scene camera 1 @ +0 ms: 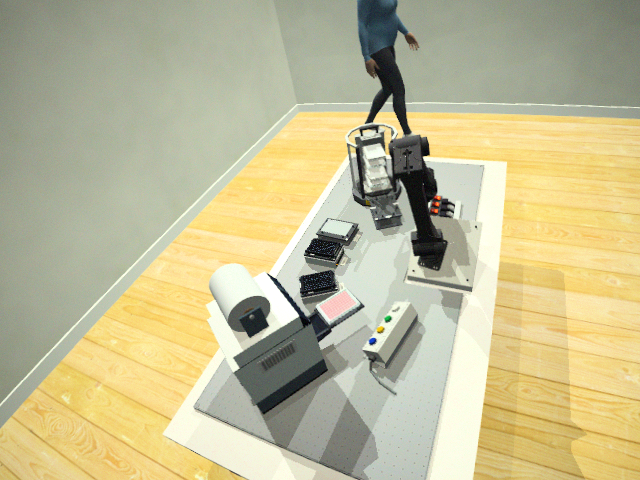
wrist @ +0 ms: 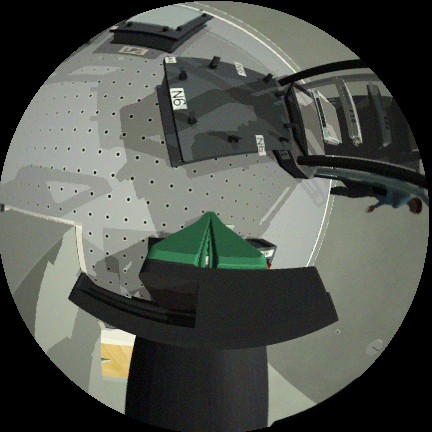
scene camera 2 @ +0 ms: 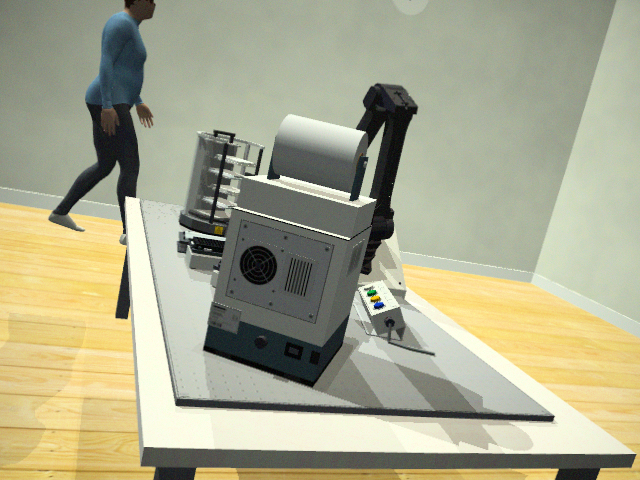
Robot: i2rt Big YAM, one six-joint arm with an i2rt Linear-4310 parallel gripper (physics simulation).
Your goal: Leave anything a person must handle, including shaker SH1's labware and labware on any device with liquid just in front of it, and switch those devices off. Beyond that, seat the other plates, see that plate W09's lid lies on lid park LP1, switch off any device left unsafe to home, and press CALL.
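Frame: origin at the arm's base, x back, y right, z up, level; millimetres.
Where they show: gripper, fingertip midpoint: (wrist: 209, 217); arm's base, origin of the base link: (scene camera 1: 432, 253).
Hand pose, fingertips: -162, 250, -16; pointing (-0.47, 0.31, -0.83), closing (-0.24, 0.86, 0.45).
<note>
Each offset is from my fingertips to the top centre of the thing, as dx, dy, dz. "spot": to the spot under its first point.
My gripper (wrist: 209, 217) is shut and empty, its green fingertips together over the bench. In the scene views its fingers are hidden. The empty nest N6 {-133, -3, +10} (wrist: 227, 112) (scene camera 1: 387, 218) lies ahead of the fingertips, beside the plate hotel {-249, +173, +282} (scene camera 1: 360, 197) (scene camera 2: 193, 222) (wrist: 360, 162), which holds several plates. A dark stand (scene camera 1: 337, 228) (wrist: 145, 38) has a pale top; whether that is a lid is unclear. Two black plates {-279, -341, +3} (scene camera 1: 324, 248) {-207, -517, +3} (scene camera 1: 318, 282) sit on devices. A pink-filled plate {-53, -625, +65} (scene camera 1: 339, 305) is at the large roll-topped device (scene camera 1: 281, 361) (scene camera 2: 281, 273). The button box {+127, -608, +18} (scene camera 1: 400, 330) (scene camera 2: 387, 316) has coloured buttons.
Three orange-red lit switches {spot: +81, +92, -17} (scene camera 1: 436, 204) stand behind the arm's base plate (scene camera 1: 462, 263). A dark block {spot: +28, +137, -27} (wrist: 266, 247) is partly hidden behind my fingers. A person (scene camera 1: 381, 31) (scene camera 2: 121, 62) (wrist: 395, 196) walks beyond the hotel end of the table. A cable {spot: +168, -777, -59} (scene camera 1: 383, 384) trails from the button box.
</note>
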